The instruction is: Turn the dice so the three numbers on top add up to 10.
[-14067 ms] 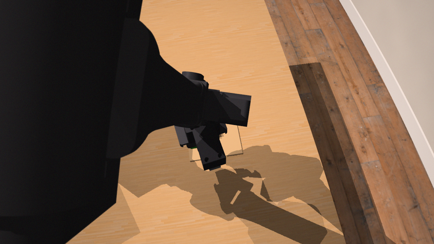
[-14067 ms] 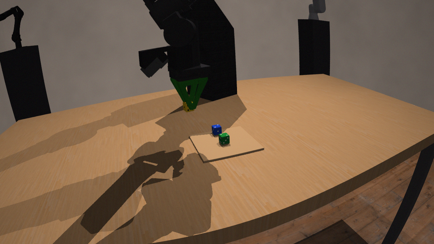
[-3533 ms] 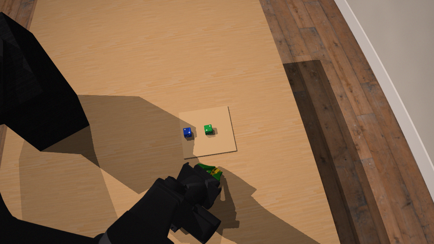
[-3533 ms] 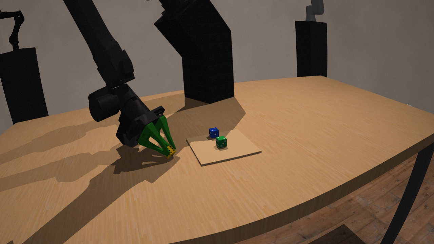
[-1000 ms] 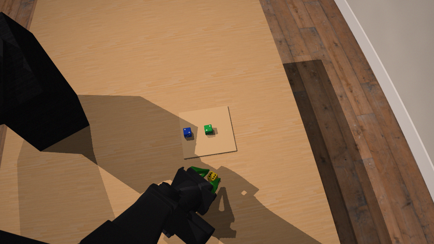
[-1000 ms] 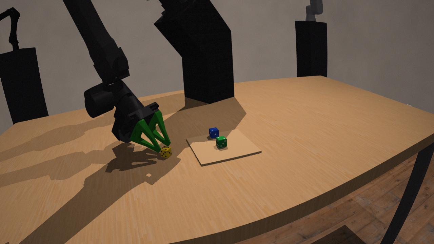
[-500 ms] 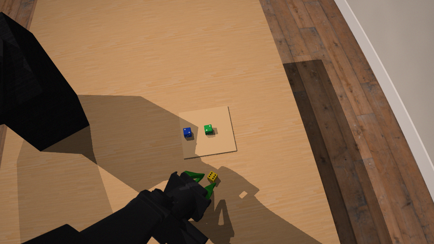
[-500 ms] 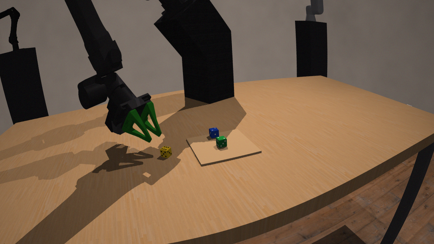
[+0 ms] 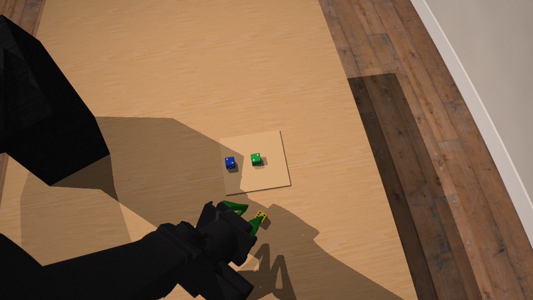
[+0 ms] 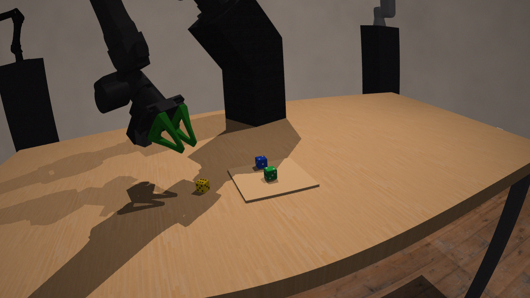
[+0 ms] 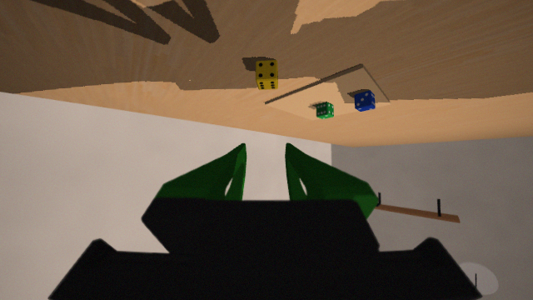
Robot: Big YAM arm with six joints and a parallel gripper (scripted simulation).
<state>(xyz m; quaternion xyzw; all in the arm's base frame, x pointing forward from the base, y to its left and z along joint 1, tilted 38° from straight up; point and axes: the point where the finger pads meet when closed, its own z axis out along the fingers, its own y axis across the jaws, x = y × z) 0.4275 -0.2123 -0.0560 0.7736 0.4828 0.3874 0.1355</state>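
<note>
The yellow die lies 80 mm below my hand, 20 mm to the left of it and 20 mm ahead of it. Also, from my hand: green die (150 mm to the left, 70 mm below, 30 mm ahead); blue die (150 mm to the left, 70 mm below, 30 mm behind); tan mat (150 mm to the left, 90 mm below, 20 mm ahead).
</note>
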